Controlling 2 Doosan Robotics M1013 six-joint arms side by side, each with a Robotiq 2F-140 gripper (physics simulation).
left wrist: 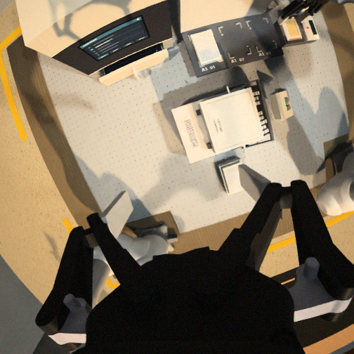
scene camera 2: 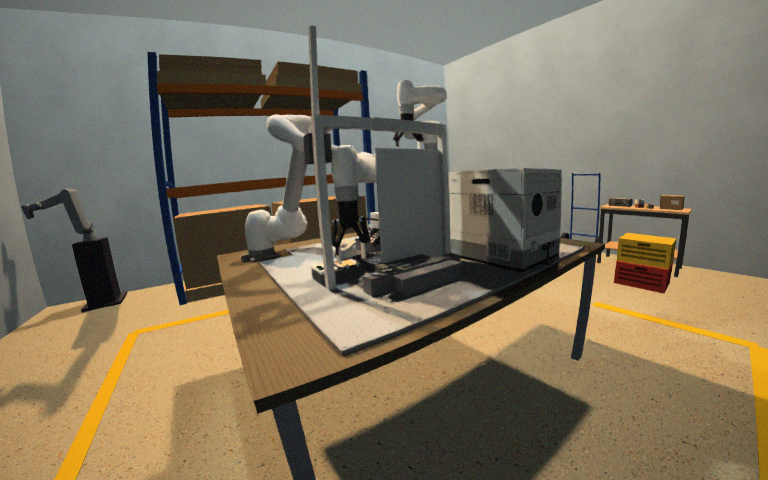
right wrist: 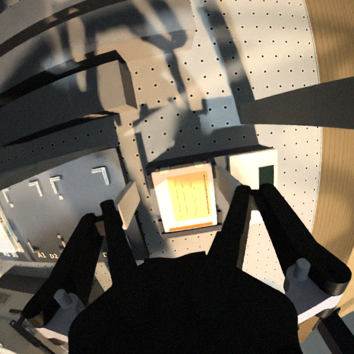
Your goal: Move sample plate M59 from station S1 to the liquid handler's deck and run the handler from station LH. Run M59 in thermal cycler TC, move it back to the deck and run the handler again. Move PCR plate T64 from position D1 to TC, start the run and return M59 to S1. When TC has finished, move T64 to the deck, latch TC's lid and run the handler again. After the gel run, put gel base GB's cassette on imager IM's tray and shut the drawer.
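Places are measured from the left arm's base along level axes (x ahead, y left, z up), in metres.
Pixels of known places: right gripper, fingertip midpoint: [scene camera 2: 352, 260]; right arm's base, origin of the base link: [scene camera 2: 262, 256].
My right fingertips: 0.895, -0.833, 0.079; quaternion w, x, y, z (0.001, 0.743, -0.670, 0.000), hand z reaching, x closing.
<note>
For each thing: its top centre in the pictures, then the offset to it from my right fingertips, as dx, dy, dz. "pt": a spot on its surface instead.
- imager, surface spot: [scene camera 2: 487, 215] pt +0.217, +0.526, +0.145
- grey upright post, middle of its top: [scene camera 2: 317, 127] +0.084, -0.121, +0.501
My left gripper [scene camera 2: 407, 137] [left wrist: 182, 188] is open and empty, high above the bench. My right gripper [scene camera 2: 351, 251] [right wrist: 176, 183] is open; its fingers stand on either side of the gel cassette [right wrist: 190, 197] [left wrist: 291, 31] without holding it. The yellow-orange cassette lies in the dark gel base [right wrist: 192, 232]. A white plate [left wrist: 205, 47] lies at D1 on the handler's deck [left wrist: 240, 42]. The thermal cycler [left wrist: 232, 120] has its white lid down; its latch state is unclear. The imager [left wrist: 115, 37] [scene camera 2: 487, 215] has its pale drawer [left wrist: 134, 68] protruding below the screen.
A pale plate stack [left wrist: 232, 176] stands below the cycler in the left wrist view. A small box [left wrist: 282, 105] with a green light is beside the cycler. A grey upright post [scene camera 2: 323, 198] and a tall panel [scene camera 2: 410, 203] stand near my right gripper.
</note>
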